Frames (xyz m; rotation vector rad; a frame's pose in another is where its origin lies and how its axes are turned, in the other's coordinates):
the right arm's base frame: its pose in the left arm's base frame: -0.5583 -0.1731 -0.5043 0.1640 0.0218 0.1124
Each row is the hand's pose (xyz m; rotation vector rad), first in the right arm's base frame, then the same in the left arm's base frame.
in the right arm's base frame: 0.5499 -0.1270 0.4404 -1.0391 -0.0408 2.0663
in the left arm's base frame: 0.0155 -0.3064 -0.0976 -0.9320 -0.2587 2.1349
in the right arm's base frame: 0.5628 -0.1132 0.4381 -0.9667 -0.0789 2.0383
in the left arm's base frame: 0.0268 -0.2911 -0.0978 -0.8540 -0.2901 2.1075
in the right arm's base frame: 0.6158 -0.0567 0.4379 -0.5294 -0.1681 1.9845
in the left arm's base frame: 0.0732 -0.2296 -0.0894 -0.3997 -0.3505 2.0629
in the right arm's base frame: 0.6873 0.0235 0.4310 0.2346 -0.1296 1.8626
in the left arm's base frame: 0.1352 -0.1418 -0.0839 0.3821 -0.2593 1.9623
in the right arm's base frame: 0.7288 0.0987 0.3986 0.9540 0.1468 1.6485
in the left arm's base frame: 0.1672 -0.0581 -0.1040 1.1049 0.0820 1.7746
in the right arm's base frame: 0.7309 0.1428 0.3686 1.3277 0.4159 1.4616
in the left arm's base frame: 0.1635 -0.0098 -0.1264 1.4712 0.3969 1.6035
